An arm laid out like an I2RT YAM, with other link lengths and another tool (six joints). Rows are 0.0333 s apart.
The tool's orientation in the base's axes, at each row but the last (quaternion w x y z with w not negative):
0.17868 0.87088 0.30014 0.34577
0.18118 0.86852 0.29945 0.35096
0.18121 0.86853 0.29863 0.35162
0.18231 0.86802 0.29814 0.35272
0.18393 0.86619 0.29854 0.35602
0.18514 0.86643 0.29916 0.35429
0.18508 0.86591 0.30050 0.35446
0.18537 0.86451 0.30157 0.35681
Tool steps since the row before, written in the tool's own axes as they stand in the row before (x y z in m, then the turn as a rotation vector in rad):
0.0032 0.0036 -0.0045 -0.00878 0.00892 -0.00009
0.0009 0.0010 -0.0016 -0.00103 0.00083 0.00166
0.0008 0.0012 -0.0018 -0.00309 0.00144 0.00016
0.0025 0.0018 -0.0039 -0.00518 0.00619 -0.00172
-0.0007 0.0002 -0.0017 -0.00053 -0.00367 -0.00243
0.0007 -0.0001 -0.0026 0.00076 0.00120 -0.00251
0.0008 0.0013 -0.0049 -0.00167 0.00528 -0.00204
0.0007 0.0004 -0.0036 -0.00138 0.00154 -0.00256
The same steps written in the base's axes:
0.0001 -0.0002 0.0066 -0.00160 -0.01241 0.00034
-0.0002 0.0000 0.0021 0.00093 -0.00147 -0.00122
-0.0004 -0.0002 0.0023 -0.00110 -0.00310 -0.00091
-0.0007 0.0007 0.0049 -0.00180 -0.00784 0.00183
-0.0016 -0.0004 0.0009 -0.00348 0.00268 -0.00057
-0.0015 0.0008 0.0021 -0.00092 -0.00014 0.00273
-0.0026 0.0001 0.0044 -0.00037 -0.00483 0.00337
-0.0021 0.0005 0.0030 -0.00204 -0.00179 0.00186

